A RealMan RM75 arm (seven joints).
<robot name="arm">
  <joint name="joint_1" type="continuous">
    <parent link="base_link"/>
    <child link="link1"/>
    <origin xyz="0 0 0.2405"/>
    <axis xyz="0 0 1"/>
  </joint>
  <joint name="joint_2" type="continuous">
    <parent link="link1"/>
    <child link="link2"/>
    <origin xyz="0 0 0" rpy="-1.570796 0 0"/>
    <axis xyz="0 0 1"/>
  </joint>
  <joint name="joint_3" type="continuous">
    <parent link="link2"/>
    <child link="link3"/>
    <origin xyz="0 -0.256 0" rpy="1.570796 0 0"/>
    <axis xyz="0 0 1"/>
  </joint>
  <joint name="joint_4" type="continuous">
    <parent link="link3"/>
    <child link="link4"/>
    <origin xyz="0 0 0" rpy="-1.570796 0 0"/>
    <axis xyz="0 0 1"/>
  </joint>
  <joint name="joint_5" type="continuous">
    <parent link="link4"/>
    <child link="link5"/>
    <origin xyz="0 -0.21 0" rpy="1.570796 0 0"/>
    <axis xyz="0 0 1"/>
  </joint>
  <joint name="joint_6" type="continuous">
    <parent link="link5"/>
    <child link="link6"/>
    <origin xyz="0 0 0" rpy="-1.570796 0 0"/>
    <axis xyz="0 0 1"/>
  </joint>
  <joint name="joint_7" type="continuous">
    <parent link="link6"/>
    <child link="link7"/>
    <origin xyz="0 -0.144 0" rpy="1.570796 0 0"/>
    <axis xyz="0 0 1"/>
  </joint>
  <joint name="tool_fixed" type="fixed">
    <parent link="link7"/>
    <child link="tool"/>
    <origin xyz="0 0 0"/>
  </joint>
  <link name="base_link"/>
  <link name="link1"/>
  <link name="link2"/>
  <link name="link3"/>
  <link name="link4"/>
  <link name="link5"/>
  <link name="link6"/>
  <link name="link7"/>
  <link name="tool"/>
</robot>
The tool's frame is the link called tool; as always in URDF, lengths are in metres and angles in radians. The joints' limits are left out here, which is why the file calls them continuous.
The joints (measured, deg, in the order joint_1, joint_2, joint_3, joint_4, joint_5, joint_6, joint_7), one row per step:
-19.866 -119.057 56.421 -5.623 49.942 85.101 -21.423
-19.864 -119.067 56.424 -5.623 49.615 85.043 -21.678
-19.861 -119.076 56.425 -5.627 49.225 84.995 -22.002
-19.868 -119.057 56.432 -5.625 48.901 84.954 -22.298
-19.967 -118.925 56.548 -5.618 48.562 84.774 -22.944
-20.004 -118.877 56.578 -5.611 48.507 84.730 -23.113
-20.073 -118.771 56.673 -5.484 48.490 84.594 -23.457
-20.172 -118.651 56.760 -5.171 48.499 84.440 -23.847
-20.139 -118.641 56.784 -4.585 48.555 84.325 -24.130
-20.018 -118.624 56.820 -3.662 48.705 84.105 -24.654
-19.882 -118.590 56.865 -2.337 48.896 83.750 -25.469
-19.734 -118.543 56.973 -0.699 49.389 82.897 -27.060
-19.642 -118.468 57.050 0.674 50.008 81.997 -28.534
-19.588 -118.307 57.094 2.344 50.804 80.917 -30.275
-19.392 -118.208 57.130 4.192 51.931 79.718 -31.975
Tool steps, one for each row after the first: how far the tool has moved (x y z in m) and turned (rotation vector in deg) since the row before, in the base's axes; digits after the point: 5 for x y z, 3 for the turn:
-0.00042 0.00035 0.00051 0.155 -0.278 0.302
-0.00048 0.00039 0.00065 0.189 -0.359 0.353
-0.00047 0.00043 0.00073 0.155 -0.294 0.285
-0.00083 0.00111 0.00119 -0.049 -0.412 0.364
-0.00018 0.00036 0.00036 -0.031 -0.088 0.060
-0.00028 0.00094 0.00076 -0.121 -0.078 0.018
0.00001 0.00171 0.00128 -0.047 -0.025 -0.129
0.00037 0.00161 0.00128 0.132 0.045 -0.257
0.00027 0.00207 0.00187 0.117 0.035 -0.310
0.00046 0.00323 0.00280 0.160 0.016 -0.413
0.00009 0.00394 0.00244 -0.399 -0.226 -0.151
-0.00013 0.00341 0.00176 -0.581 -0.130 -0.033
-0.00012 0.00457 0.00277 -0.636 -0.025 -0.091
-0.00025 0.00386 0.00213 -0.818 0.219 -0.096

